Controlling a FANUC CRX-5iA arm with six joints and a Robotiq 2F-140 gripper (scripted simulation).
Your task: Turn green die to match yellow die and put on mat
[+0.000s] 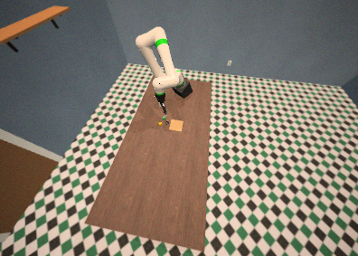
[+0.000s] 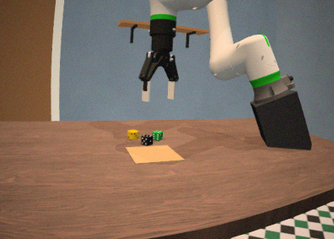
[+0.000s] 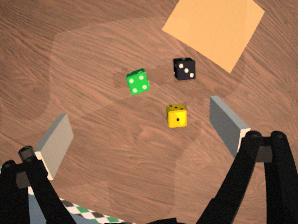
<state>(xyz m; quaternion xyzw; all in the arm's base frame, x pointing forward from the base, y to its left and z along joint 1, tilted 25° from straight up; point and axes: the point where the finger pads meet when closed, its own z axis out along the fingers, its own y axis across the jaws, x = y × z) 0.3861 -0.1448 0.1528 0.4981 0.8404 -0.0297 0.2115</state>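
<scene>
My hand is 140 mm above the green die. Round my hand: yellow die (140 mm below, 80 mm ahead, 40 mm to the right); then black die (140 mm below, 60 mm ahead, 40 mm to the left); then mat (150 mm to the left, 150 mm below, 90 mm ahead).
</scene>
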